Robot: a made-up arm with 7 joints. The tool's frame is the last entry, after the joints. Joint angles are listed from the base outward. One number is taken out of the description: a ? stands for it. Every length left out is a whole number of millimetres.
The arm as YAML. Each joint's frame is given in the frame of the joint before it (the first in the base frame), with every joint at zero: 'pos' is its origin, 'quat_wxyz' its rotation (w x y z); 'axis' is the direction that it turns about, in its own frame. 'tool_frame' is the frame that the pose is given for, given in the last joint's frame.
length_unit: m
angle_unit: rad
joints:
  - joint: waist
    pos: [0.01, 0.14, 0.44]
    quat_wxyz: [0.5, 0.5, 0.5, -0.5]
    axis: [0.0, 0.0, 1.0]
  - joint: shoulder
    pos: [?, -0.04, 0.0]
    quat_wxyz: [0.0, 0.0, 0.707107, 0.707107]
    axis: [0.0, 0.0, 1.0]
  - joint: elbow
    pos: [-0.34, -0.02, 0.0]
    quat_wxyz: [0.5, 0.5, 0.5, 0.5]
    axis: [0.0, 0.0, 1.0]
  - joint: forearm
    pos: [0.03, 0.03, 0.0]
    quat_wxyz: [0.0, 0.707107, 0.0, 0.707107]
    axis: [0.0, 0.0, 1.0]
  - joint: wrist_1
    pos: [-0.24, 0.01, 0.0]
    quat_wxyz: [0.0, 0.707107, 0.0, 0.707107]
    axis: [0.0, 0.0, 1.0]
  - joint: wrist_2
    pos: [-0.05, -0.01, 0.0]
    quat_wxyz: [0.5, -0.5, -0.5, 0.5]
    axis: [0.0, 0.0, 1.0]
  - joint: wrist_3
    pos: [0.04, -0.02, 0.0]
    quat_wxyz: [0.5, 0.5, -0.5, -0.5]
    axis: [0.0, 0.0, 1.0]
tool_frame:
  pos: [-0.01, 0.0, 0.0]
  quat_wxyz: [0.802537, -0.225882, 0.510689, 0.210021]
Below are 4 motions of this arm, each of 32 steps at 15 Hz.
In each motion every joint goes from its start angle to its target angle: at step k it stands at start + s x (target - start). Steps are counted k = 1, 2, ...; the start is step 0. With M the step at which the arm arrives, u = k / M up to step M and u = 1 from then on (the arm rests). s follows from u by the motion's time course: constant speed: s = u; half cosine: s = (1 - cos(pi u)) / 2; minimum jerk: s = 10 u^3 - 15 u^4 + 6 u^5.
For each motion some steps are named. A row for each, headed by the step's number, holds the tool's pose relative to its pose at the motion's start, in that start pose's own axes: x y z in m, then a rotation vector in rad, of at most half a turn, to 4 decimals.
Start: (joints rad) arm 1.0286 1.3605 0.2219 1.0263 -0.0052 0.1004 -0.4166
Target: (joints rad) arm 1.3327 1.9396 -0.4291 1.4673 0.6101 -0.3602 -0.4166
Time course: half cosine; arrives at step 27
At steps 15, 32:
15: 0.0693 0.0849 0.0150 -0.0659 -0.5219 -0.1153
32: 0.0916 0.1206 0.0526 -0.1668 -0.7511 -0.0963

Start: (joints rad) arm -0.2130 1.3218 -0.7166 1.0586 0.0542 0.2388 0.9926
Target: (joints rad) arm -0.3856 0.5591 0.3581 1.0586 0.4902 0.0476 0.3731
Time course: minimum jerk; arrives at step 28
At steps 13, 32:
13: 0.0293 0.0282 -0.0364 0.3037 -0.6424 -0.3061
32: -0.0199 0.0294 -0.1241 0.8543 -1.5370 -0.1786

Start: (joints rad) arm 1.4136 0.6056 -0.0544 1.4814 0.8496 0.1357 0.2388
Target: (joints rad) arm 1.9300 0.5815 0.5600 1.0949 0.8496 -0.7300 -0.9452
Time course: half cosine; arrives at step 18
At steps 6, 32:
6: 0.0423 0.0379 0.0029 0.3556 -0.2609 -0.3849
32: 0.1165 0.1002 0.0221 1.5787 -1.4334 -0.8384

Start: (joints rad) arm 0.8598 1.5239 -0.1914 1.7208 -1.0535 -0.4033 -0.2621
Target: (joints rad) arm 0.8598 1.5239 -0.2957 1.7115 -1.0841 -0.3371 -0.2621
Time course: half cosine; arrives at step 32
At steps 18, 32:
18: 0.0101 -0.0042 -0.0125 -0.0309 -0.0176 0.0130
32: 0.0173 -0.0071 -0.0206 -0.0518 -0.0294 0.0206

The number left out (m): 0.02
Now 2 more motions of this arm.
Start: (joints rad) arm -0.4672 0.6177 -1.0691 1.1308 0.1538 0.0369 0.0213
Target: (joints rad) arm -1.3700 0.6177 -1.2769 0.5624 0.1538 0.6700 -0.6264
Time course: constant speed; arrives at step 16
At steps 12, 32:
12: -0.1209 -0.3788 0.0507 -0.2413 1.0812 0.4760
32: -0.0974 -0.5056 0.1144 -0.4918 1.4266 0.4020

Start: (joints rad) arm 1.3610 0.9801 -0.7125 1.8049 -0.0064 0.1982 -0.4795
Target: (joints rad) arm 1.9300 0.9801 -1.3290 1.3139 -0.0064 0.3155 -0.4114
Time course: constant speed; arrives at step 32
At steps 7, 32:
7: -0.0226 0.0036 -0.0177 -0.0679 0.0819 -0.0128
32: -0.1035 0.0442 -0.0523 -0.2707 0.4572 -0.1278

